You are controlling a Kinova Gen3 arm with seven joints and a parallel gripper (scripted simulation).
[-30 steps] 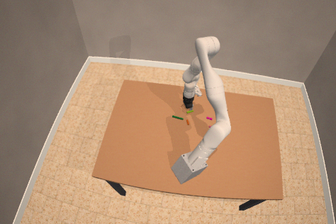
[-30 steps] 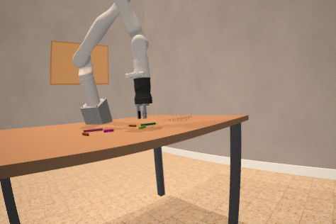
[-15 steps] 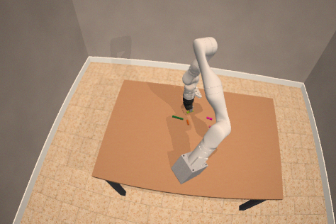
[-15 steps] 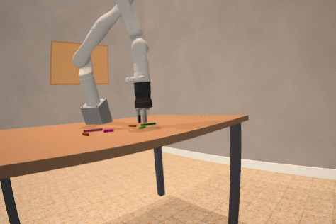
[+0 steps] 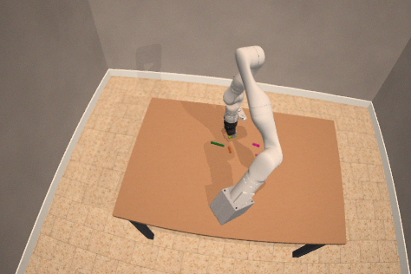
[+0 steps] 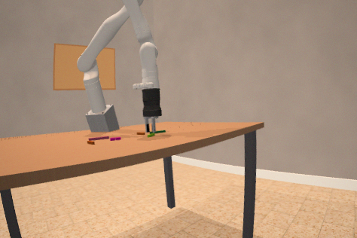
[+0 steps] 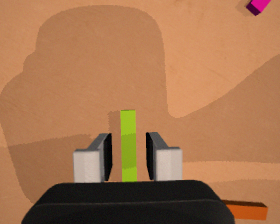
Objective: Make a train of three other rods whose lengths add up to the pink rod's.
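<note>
My hand is 30 mm above the lime rod. The rest, counted from my hand: pink rod (170 mm to the right, 150 mm behind, 30 mm below); then green rod (90 mm to the left, 50 mm behind, 30 mm below).
</note>
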